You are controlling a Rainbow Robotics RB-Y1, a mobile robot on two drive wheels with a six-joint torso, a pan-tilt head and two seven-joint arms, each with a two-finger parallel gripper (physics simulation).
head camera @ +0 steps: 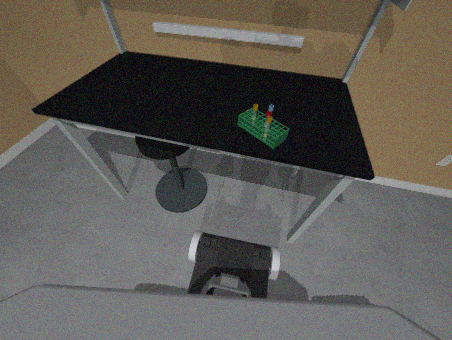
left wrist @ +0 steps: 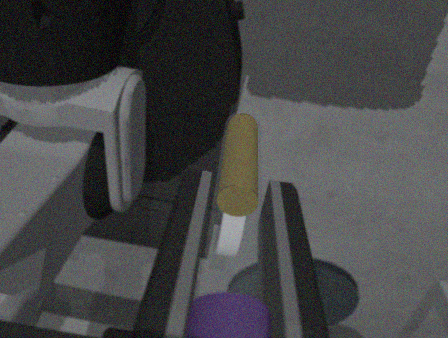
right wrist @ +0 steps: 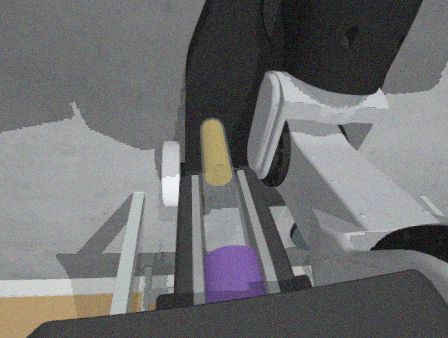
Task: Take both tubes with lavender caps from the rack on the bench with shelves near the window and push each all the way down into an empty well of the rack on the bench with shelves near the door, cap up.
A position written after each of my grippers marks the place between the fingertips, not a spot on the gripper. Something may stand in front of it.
In view: my left gripper (left wrist: 236, 197), my right gripper (right wrist: 218, 185) and a green rack (head camera: 274, 137).
The left wrist view does not show the green rack: it is out of frame. The right wrist view does not show the green rack: it is out of frame.
